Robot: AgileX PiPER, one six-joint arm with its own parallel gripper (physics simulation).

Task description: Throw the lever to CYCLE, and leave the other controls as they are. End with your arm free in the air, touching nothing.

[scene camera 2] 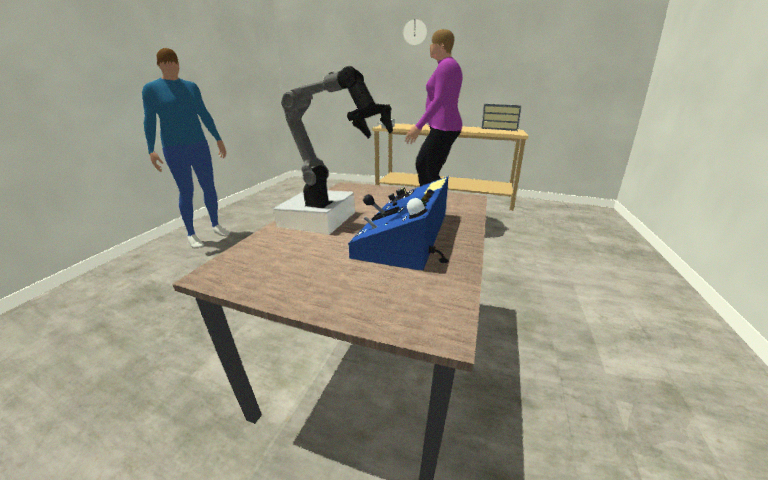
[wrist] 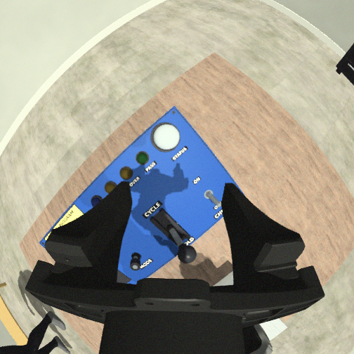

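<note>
The blue control panel (scene camera 2: 390, 249) (wrist: 200, 170) stands on the table. Its lever, with a black ball knob (scene camera 2: 368, 199) (wrist: 187, 253), leans to the HOLD end of its slot, away from the CYCLE label (wrist: 152, 209). The CHECK toggle switch (scene camera 2: 370, 223) (wrist: 212, 198) is to the right of the lever in the wrist view, and the MODE knob (wrist: 135, 261) is to its left. My gripper (scene camera 2: 380, 134) (wrist: 176, 192) is open and empty, high above the panel and touching nothing. In the wrist view the lever shows between the fingers, well below them.
The panel also bears a white status dome (scene camera 2: 415, 206) (wrist: 165, 137), small lamps and a yellow note (wrist: 64, 222). A black cable (scene camera 2: 441, 255) sticks out behind it. One person (scene camera 2: 444, 96) stands beyond the table near a wooden bench (scene camera 2: 492, 134); another (scene camera 2: 180, 118) stands at the left.
</note>
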